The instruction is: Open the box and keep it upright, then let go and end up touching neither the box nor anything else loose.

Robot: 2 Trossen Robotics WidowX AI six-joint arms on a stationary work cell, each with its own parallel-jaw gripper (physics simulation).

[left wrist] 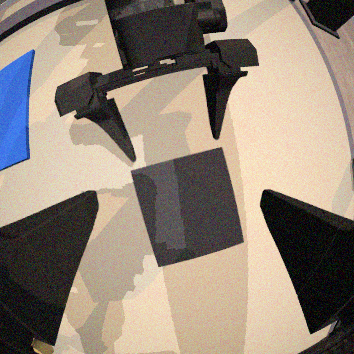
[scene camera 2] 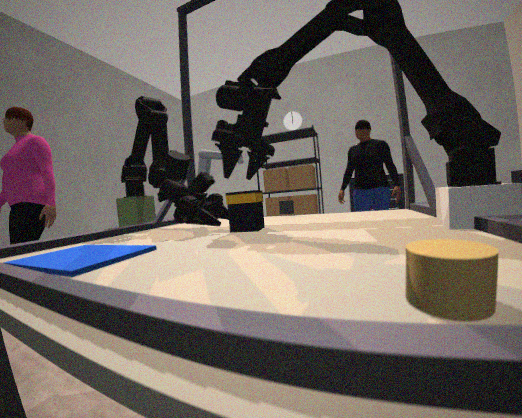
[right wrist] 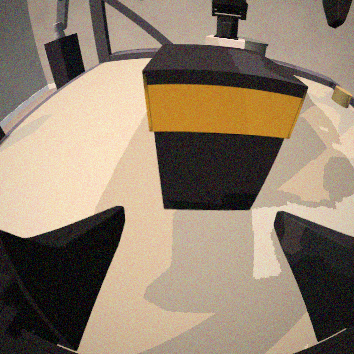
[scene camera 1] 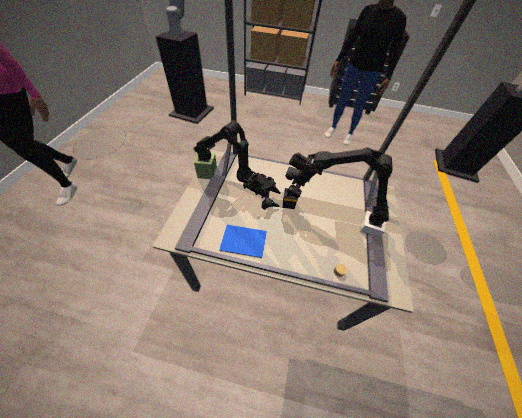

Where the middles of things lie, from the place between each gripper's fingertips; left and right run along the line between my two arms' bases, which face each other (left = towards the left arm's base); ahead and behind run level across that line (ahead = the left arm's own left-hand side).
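I see the flat blue square (scene camera 2: pixel 71 262) 310 mm ahead of my right hand, 80 mm to the right of it and 20 mm below it. As for the black box (scene camera 2: pixel 248 217), it is 20 mm above my right hand, 50 mm to the left of it and 10 mm behind it.
Counted from my left hand, the flat blue square is 130 mm to the right, 310 mm ahead and 120 mm below. My left gripper itself is 80 mm above the black box, 10 mm past it and 10 mm to the right of it.
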